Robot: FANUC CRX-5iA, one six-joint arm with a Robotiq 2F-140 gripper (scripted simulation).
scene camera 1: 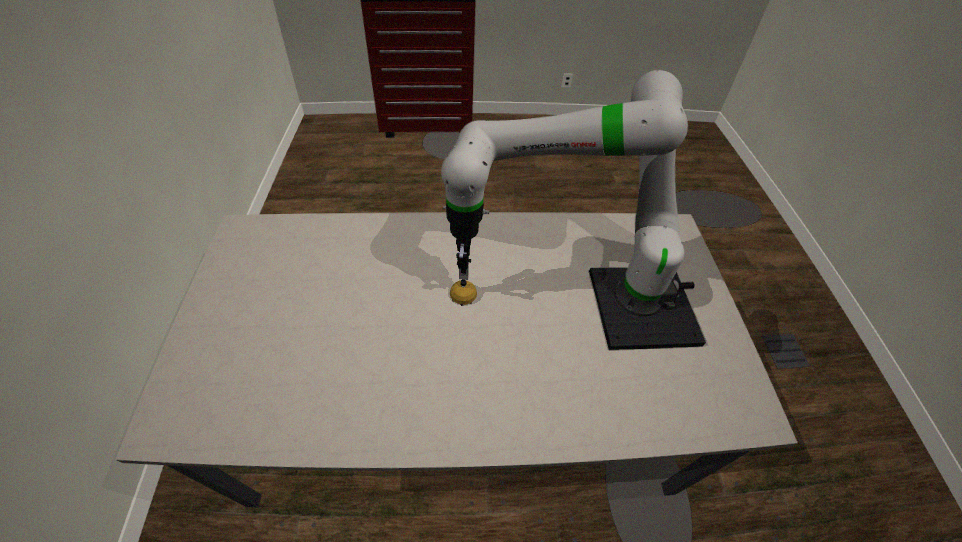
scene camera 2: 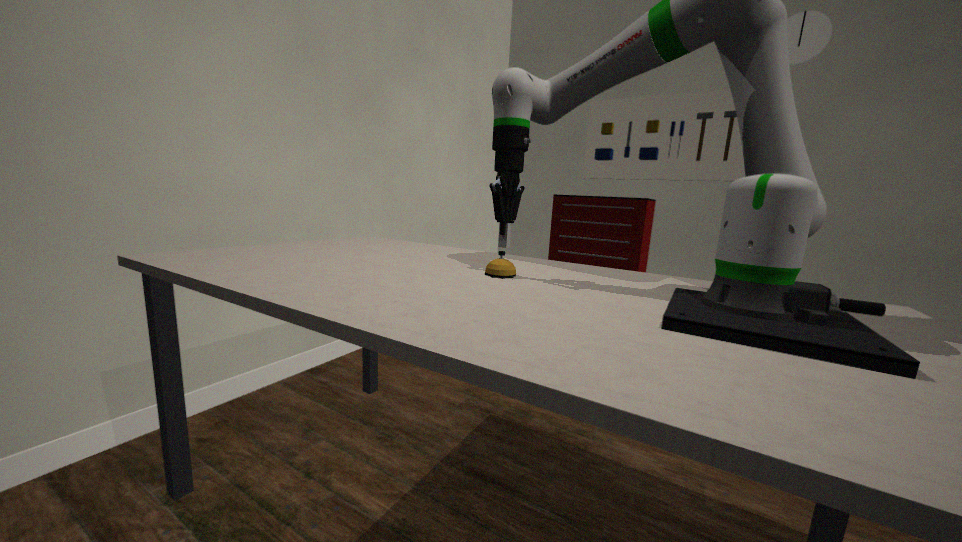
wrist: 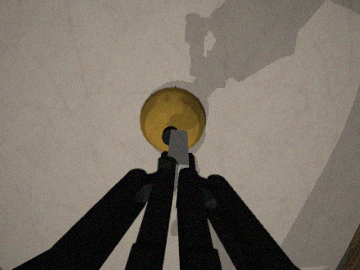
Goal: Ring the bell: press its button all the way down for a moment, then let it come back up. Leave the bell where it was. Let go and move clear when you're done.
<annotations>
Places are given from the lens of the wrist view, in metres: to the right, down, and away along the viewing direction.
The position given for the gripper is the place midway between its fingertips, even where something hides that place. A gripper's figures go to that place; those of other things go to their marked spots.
gripper (wrist: pixel 177 142): 0.00, 0.01, 0.21
small yellow dome bell (wrist: pixel 171 106): -0.01, -0.03, 0.24
</annotations>
